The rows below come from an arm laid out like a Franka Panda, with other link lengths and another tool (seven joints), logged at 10 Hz.
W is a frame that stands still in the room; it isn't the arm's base.
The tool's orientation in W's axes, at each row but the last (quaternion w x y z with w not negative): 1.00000, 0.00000, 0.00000, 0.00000; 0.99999, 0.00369, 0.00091, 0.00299; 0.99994, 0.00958, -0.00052, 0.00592; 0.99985, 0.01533, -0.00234, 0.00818; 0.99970, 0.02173, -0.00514, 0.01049; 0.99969, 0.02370, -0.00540, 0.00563; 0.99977, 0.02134, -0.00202, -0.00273; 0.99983, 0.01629, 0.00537, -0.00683; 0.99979, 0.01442, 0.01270, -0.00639; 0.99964, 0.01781, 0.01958, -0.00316; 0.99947, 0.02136, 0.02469, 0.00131
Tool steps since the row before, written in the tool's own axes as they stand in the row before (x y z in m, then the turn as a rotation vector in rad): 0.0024, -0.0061, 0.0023, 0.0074, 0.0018, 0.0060; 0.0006, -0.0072, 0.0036, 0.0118, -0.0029, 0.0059; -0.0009, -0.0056, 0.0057, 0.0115, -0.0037, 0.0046; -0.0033, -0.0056, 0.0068, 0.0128, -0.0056, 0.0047; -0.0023, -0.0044, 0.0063, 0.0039, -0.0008, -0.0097; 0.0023, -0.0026, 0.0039, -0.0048, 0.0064, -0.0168; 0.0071, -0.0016, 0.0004, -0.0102, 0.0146, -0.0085; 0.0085, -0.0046, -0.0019, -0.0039, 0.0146, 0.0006; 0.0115, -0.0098, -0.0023, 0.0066, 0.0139, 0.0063; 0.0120, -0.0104, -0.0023, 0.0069, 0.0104, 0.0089; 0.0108, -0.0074, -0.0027, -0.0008, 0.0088, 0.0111
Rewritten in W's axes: 0.0024, -0.0061, 0.0023, 0.0074, 0.0018, 0.0060; 0.0006, -0.0072, 0.0035, 0.0118, -0.0029, 0.0059; -0.0008, -0.0057, 0.0056, 0.0115, -0.0037, 0.0045; -0.0032, -0.0059, 0.0066, 0.0129, -0.0055, 0.0046; -0.0023, -0.0047, 0.0061, 0.0040, -0.0003, -0.0097; 0.0023, -0.0028, 0.0038, -0.0047, 0.0071, -0.0165; 0.0071, -0.0017, 0.0004, -0.0101, 0.0150, -0.0079; 0.0084, -0.0046, -0.0021, -0.0037, 0.0146, 0.0011; 0.0113, -0.0099, -0.0029, 0.0069, 0.0136, 0.0065; 0.0118, -0.0104, -0.0031, 0.0073, 0.0100, 0.0090; 0.0107, -0.0072, -0.0035, -0.0003, 0.0083, 0.0115
